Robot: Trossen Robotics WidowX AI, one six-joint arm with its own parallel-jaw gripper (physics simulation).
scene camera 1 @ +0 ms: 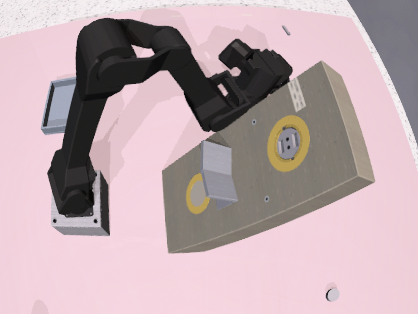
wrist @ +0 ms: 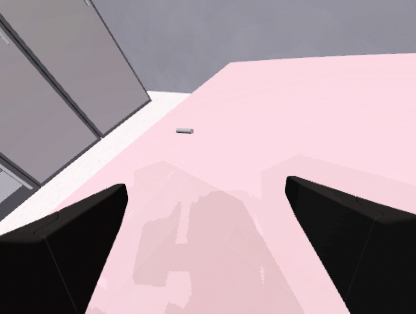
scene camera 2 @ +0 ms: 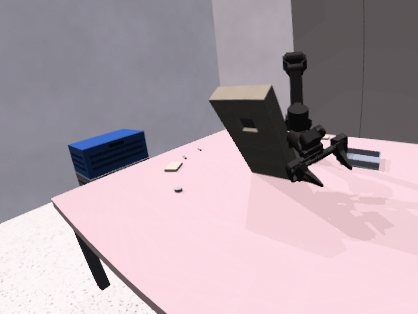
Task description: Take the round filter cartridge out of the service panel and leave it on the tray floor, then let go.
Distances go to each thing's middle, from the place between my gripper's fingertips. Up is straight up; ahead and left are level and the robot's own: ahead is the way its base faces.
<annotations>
Now: hand 480 mm past the grey tray (scene camera 1: 60, 93), 120 mm above it and 40 mm to the right of it.
</annotations>
